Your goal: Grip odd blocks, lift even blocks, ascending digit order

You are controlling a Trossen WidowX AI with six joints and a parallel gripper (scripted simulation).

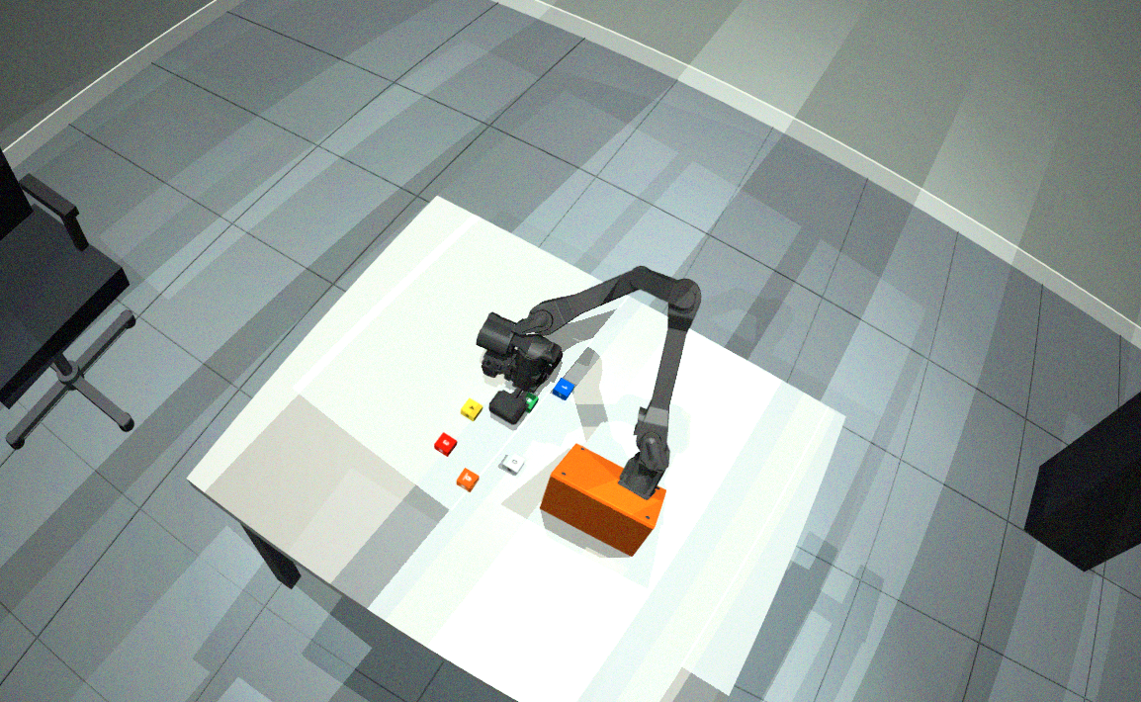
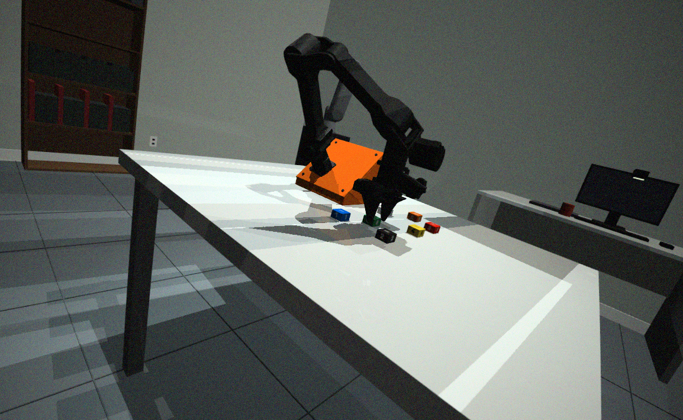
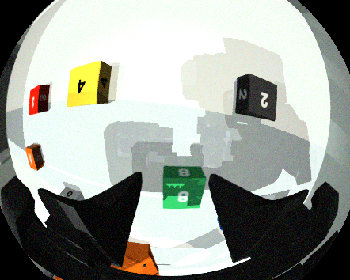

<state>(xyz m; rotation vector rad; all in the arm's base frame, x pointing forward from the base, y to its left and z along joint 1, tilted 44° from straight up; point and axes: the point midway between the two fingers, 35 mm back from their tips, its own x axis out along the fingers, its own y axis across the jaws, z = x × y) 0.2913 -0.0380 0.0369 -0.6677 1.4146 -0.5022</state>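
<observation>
My gripper tip is 8 cm to the right of the yellow block and 7 cm short of it. The rest, counted from my gripper tip: black block 8 cm ahead, 6 cm to the right; then green block 1 cm to the right, 1 cm behind; then blue block 8 cm to the right, 5 cm behind.
</observation>
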